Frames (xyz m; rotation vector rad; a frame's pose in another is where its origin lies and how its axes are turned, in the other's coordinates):
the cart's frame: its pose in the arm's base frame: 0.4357 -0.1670 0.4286 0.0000 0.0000 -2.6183
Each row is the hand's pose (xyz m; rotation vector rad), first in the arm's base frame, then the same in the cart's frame.
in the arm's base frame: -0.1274 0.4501 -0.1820 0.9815 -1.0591 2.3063
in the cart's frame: 0.1794 -0.8159 -0.6106 -1.0042 -0.5302 -0.9103
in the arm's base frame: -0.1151 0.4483 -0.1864 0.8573 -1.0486 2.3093
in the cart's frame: 0.1696 -0.8082 -0.6150 -0.9803 -0.4421 -0.9598
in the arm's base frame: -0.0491 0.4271 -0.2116 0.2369 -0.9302 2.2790
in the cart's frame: 0.1230 -0.7569 -0.6402 -0.7994 0.0098 -1.1821
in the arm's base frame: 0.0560 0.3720 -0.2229 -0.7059 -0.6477 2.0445
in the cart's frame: 0.0595 -0.6566 -0.6515 -0.3982 0.7634 -1.4027
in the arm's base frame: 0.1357 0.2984 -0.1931 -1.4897 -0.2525 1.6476
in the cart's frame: 0.0273 -0.5530 -0.6217 0.1360 1.4463 -1.4204
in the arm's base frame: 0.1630 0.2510 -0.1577 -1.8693 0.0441 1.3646
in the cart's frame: 0.0273 -0.4983 -0.5863 0.5223 1.7812 -1.3241
